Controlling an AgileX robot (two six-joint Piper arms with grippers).
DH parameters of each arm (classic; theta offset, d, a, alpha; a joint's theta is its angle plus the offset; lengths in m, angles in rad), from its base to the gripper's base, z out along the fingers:
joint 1: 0 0.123 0 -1.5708
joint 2: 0.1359 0 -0.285 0
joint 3: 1.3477 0 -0.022 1.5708
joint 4: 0 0.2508 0 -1.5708
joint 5: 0 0 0.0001 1.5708
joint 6: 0 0.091 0 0
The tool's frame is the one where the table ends.
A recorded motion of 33 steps. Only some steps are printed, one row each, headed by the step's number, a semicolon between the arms.
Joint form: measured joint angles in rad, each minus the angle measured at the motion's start. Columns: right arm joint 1, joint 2, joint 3, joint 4, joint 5, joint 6; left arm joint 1, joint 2, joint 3, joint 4, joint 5, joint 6.
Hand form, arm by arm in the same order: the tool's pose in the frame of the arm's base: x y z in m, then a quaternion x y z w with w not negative. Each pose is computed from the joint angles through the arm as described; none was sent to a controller.
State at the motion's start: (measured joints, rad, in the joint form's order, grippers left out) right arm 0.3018 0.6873 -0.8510 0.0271 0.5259 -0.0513; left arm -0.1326 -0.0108 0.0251 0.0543 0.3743 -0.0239
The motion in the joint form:
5: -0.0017 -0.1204 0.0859 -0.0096 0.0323 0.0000; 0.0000 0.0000 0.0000 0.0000 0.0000 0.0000
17: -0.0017 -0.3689 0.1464 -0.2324 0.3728 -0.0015; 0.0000 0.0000 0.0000 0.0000 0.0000 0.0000
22: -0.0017 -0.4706 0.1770 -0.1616 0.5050 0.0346; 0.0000 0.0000 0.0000 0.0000 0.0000 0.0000
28: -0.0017 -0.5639 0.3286 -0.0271 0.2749 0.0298; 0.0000 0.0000 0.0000 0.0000 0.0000 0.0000
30: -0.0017 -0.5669 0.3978 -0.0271 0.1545 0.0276; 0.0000 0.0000 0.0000 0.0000 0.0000 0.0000
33: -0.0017 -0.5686 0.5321 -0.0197 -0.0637 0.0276; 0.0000 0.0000 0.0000 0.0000 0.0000 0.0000
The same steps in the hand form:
5: 0.0997 0.0317 0.3743 -0.13619 0.78494 0.08310 0.59868; 0.0524 -0.0052 0.1717 0.05817 0.80298 -0.02343 0.59270
17: 0.0418 -0.0023 0.3457 -0.15675 0.82123 -0.03470 0.54755; 0.0524 -0.0052 0.1717 0.05817 0.80298 -0.02343 0.59270
22: 0.0181 -0.0054 0.3281 -0.13466 0.84397 0.00618 0.51918; 0.0524 -0.0052 0.1717 0.05817 0.80298 -0.02343 0.59270
28: 0.0215 0.0066 0.3045 -0.12955 0.79871 0.08159 0.58191; 0.0524 -0.0052 0.1717 0.05817 0.80298 -0.02343 0.59270
30: 0.0308 0.0095 0.2941 -0.12782 0.78256 0.08394 0.60351; 0.0524 -0.0052 0.1717 0.05817 0.80298 -0.02343 0.59270
33: 0.0458 0.0145 0.2710 -0.12204 0.75635 0.09189 0.63608; 0.0524 -0.0052 0.1717 0.05817 0.80298 -0.02343 0.59270

